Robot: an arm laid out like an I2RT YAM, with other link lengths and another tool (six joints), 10 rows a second.
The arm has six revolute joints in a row. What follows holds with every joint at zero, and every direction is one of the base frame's. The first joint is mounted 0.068 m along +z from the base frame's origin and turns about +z. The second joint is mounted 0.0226 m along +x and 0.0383 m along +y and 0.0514 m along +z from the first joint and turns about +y. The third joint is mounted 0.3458 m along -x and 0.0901 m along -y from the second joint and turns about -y. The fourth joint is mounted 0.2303 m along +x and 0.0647 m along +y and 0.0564 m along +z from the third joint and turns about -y. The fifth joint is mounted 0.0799 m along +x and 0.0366 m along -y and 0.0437 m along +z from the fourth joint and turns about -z. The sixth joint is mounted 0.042 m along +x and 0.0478 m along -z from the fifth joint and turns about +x. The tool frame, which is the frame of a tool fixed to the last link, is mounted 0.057 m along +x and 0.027 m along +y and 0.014 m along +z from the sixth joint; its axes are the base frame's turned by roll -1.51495, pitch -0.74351 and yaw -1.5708 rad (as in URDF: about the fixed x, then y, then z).
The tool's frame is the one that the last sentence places.
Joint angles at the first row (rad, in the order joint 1, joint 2, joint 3, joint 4, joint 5, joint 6):
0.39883, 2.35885, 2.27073, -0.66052, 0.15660, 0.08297
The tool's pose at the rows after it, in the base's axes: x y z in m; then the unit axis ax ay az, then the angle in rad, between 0 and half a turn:
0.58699 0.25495 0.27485 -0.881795 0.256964 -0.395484 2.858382
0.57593 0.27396 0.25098 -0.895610 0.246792 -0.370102 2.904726
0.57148 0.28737 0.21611 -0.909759 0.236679 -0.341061 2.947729
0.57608 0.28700 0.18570 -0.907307 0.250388 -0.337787 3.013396
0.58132 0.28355 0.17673 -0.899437 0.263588 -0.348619 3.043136
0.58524 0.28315 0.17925 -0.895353 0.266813 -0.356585 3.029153
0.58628 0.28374 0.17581 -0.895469 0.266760 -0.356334 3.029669
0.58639 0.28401 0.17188 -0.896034 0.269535 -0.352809 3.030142
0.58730 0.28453 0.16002 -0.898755 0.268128 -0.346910 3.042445
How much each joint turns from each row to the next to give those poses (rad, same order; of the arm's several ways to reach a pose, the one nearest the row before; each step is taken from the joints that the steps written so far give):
0.06027, 0.00534, 0.00038, -0.04501, 0.17471, 0.00076
0.03815, 0.02862, 0.00003, -0.05152, 0.02098, 0.01526
0.02213, 0.05112, -0.00001, -0.02975, 0.00115, 0.00764
0.00533, 0.05035, -0.00002, -0.00418, 0.05492, 0.02936
-0.00151, 0.01831, 0.00000, 0.01258, 0.04312, 0.01947
-0.00344, -0.00001, -0.00001, 0.02327, 0.00076, -0.00001
0.00000, 0.00648, -0.00002, 0.00574, 0.00000, 0.00000
0.00001, 0.00613, 0.00007, -0.00195, -0.00305, 0.00802
-0.00002, 0.01908, 0.00002, 0.00114, -0.00001, -0.00040

